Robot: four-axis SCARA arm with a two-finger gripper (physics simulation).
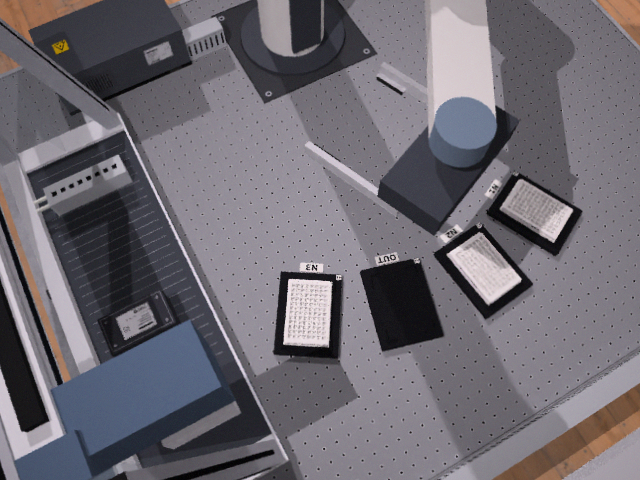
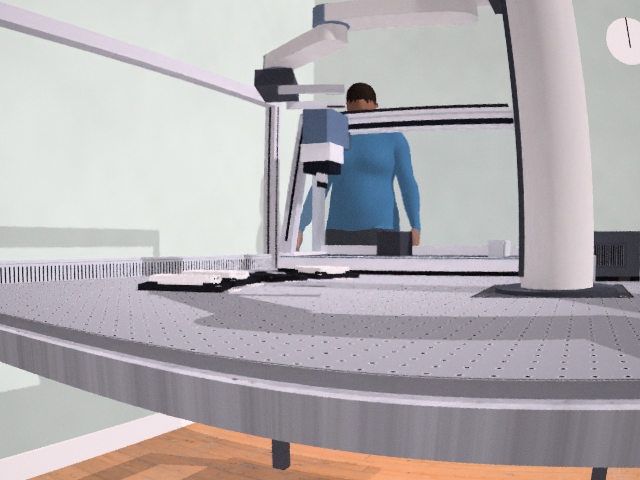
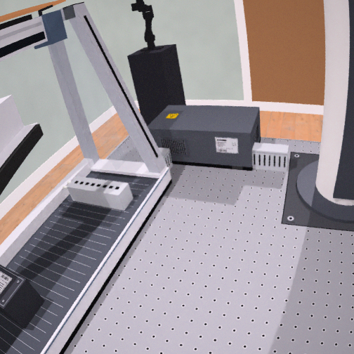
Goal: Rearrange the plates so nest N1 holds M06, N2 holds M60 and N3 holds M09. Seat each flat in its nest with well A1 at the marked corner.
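Note:
You'd find my gripper (image 1: 345, 106) in sight, and my gripper (image 2: 345, 97) shows here too. There's a nest N3 (image 1: 306, 351), a nest N1 (image 1: 511, 223) and a nest N2 (image 1: 456, 275), plus an out nest (image 1: 400, 302). I can also see a dark box (image 3: 199, 124).

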